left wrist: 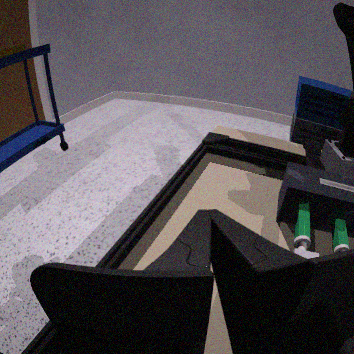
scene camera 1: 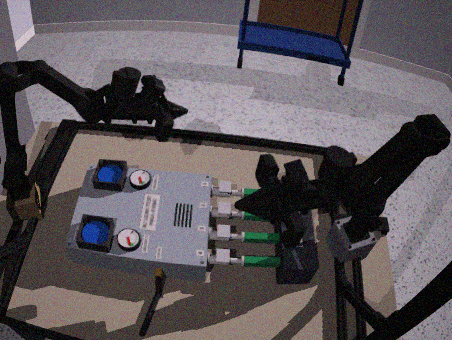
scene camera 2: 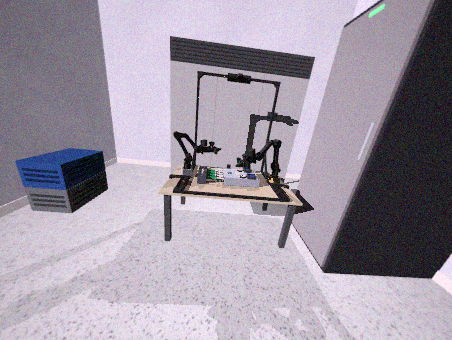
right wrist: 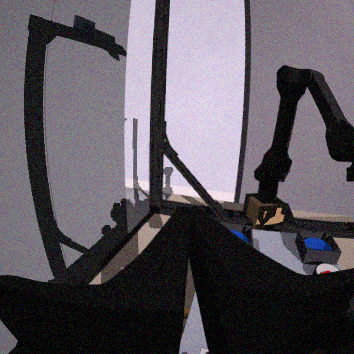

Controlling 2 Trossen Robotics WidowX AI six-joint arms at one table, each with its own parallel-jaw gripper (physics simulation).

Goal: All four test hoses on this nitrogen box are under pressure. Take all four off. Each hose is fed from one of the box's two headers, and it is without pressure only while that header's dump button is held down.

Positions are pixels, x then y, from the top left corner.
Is my left gripper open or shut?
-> Shut.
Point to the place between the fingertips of my right gripper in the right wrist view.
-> At 186, 216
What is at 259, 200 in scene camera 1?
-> My right gripper.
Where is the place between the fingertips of my left gripper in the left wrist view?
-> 206, 218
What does my right gripper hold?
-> Nothing.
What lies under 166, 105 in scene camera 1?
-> My left gripper.
